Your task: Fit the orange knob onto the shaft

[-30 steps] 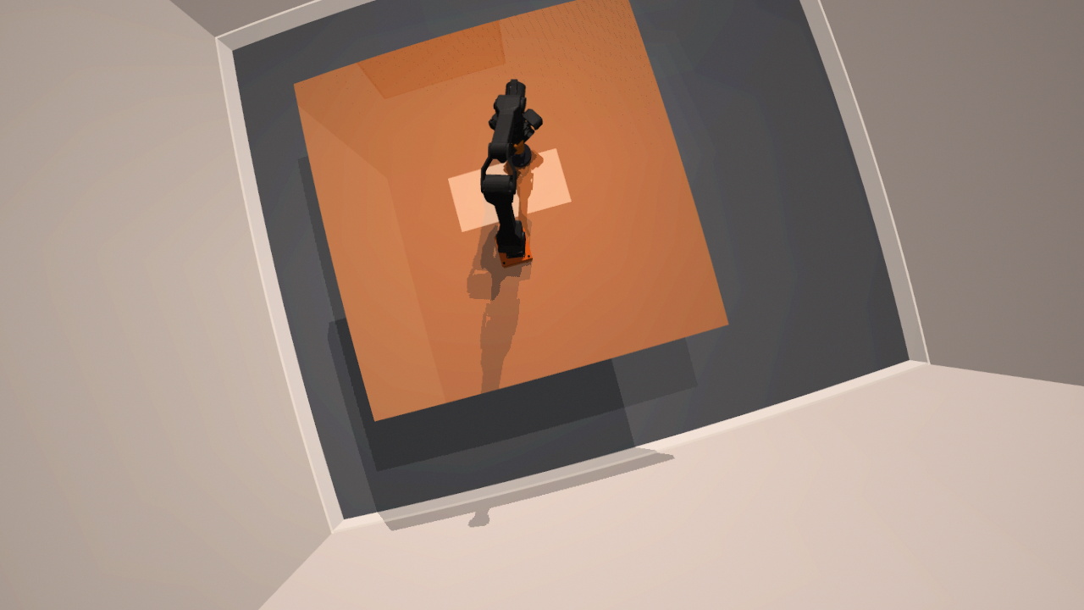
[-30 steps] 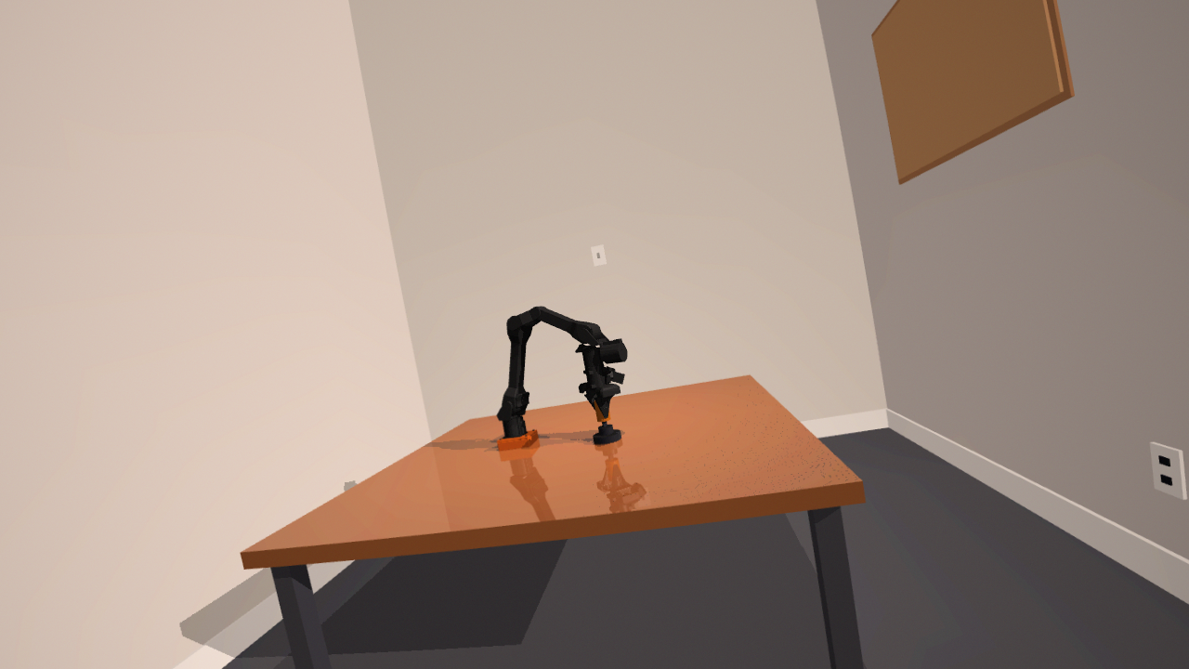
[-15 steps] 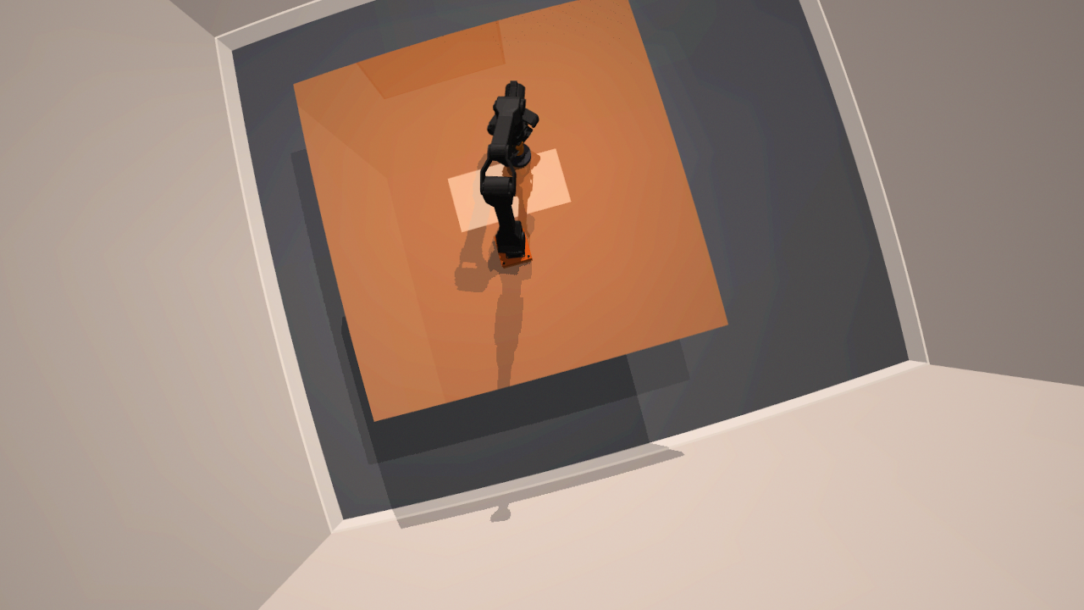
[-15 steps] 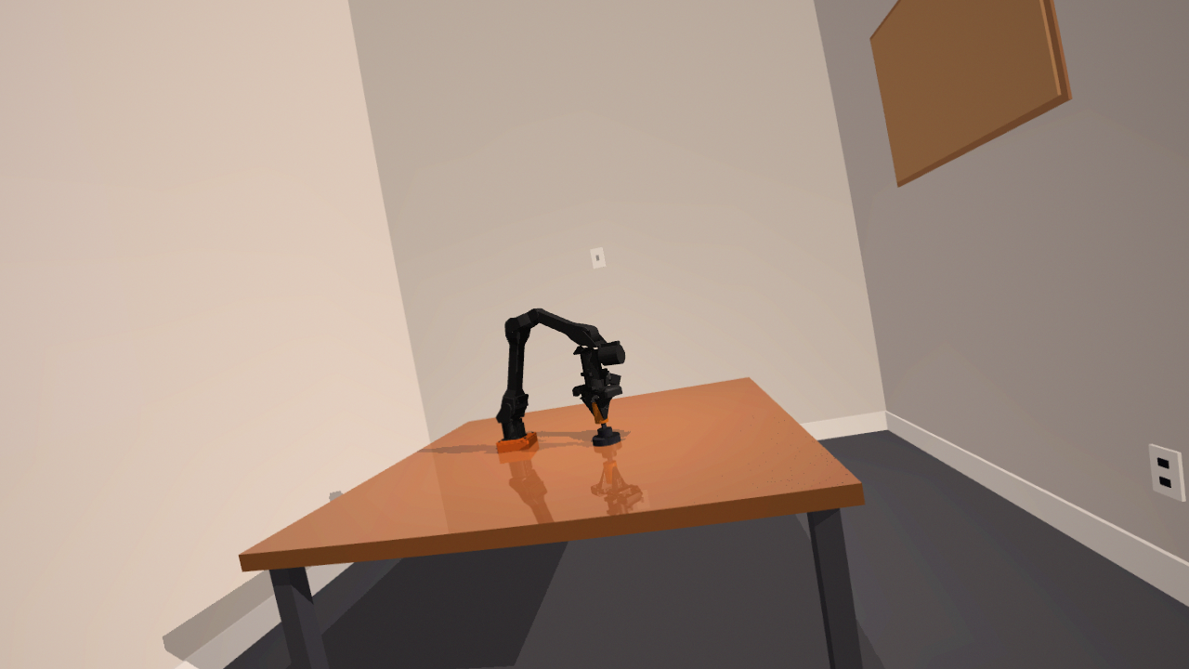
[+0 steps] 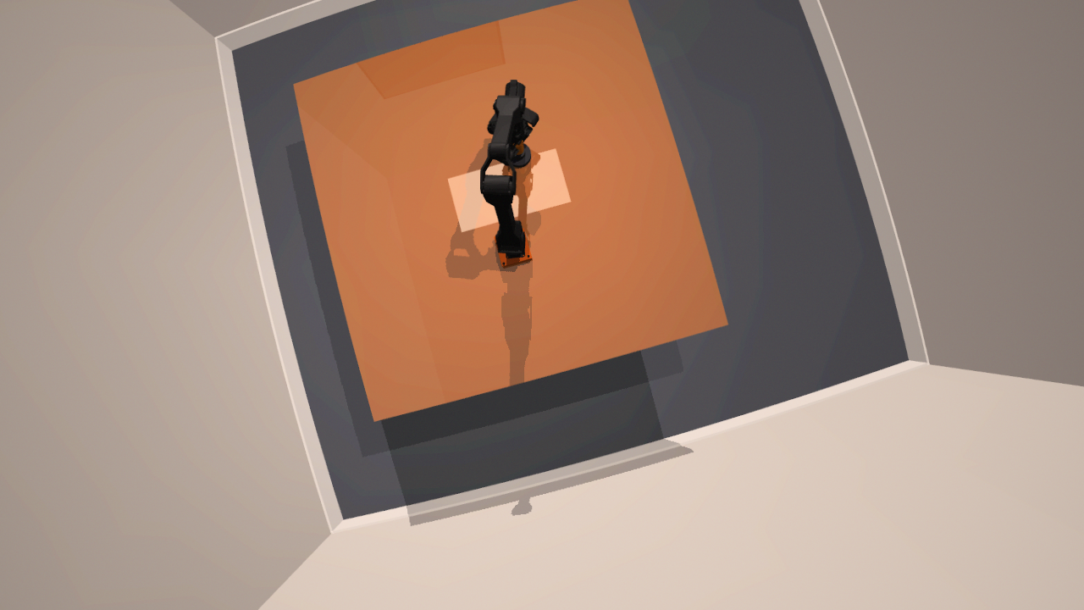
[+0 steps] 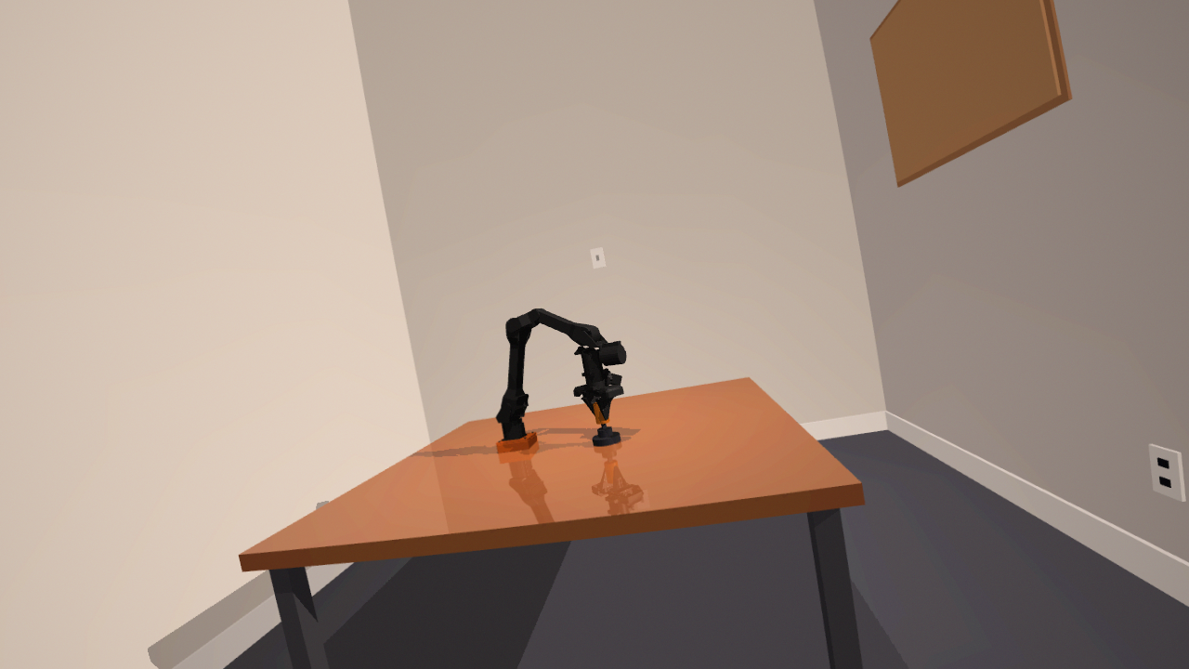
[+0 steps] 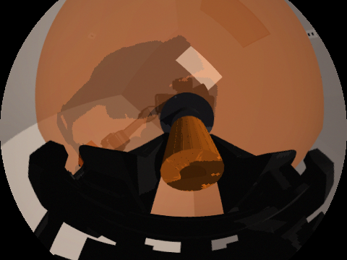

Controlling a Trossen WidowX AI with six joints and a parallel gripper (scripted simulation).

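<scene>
Now: gripper tip 2 cm below the orange knob. From my gripper tip the other things lie so: dark round pedestal 4 cm below.
</scene>
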